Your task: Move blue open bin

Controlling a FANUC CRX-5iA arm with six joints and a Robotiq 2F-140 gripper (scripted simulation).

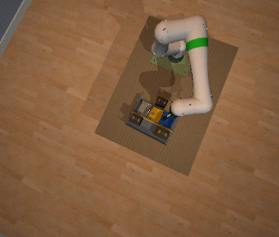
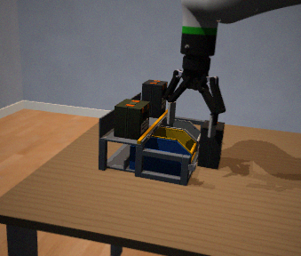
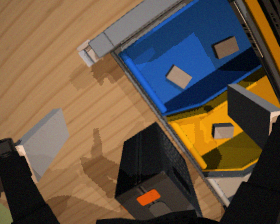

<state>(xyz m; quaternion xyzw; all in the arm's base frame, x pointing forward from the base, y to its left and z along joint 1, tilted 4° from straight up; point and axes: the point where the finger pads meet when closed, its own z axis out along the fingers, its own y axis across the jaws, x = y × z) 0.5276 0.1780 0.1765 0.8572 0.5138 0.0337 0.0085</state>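
My hand is 8 cm short of the blue bin and 11 cm above it. From my hand the other things lie so: grey bin: 7 cm ahead, 23 cm to the right, 11 cm below; then yellow bin: 8 cm ahead, 11 cm to the right, 11 cm below.
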